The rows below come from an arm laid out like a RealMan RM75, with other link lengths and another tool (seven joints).
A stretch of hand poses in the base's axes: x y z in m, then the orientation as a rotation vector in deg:
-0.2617, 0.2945, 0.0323, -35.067, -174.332, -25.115
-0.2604, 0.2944, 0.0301, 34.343, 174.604, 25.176
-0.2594, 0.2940, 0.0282, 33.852, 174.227, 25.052
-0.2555, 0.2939, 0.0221, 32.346, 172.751, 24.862
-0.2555, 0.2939, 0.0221, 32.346, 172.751, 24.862
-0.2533, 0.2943, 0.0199, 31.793, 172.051, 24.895
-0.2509, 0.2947, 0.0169, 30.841, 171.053, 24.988
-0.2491, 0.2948, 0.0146, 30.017, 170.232, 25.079
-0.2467, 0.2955, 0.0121, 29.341, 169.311, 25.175
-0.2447, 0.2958, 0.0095, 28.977, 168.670, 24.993
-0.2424, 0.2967, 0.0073, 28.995, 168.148, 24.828
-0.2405, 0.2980, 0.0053, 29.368, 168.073, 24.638
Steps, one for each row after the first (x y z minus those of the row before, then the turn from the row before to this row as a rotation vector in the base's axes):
0.0013, -0.0001, -0.0022, -0.119, -0.742, 0.385
0.0010, -0.0004, -0.0019, -0.135, -0.492, 0.192
0.0039, -0.0001, -0.0061, -0.320, -1.805, 0.522
0.0000, 0.0000, 0.0000, 0.000, 0.000, 0.000
0.0022, 0.0004, -0.0022, -0.063, -0.809, 0.159
0.0024, 0.0004, -0.0030, -0.066, -1.195, 0.333
0.0018, 0.0001, -0.0023, -0.045, -0.991, 0.304
0.0024, 0.0007, -0.0025, -0.039, -1.047, 0.193
0.0020, 0.0003, -0.0026, -0.185, -0.707, 0.057
0.0023, 0.0009, -0.0022, -0.141, -0.497, -0.150
0.0019, 0.0013, -0.0020, -0.105, 0.019, -0.263

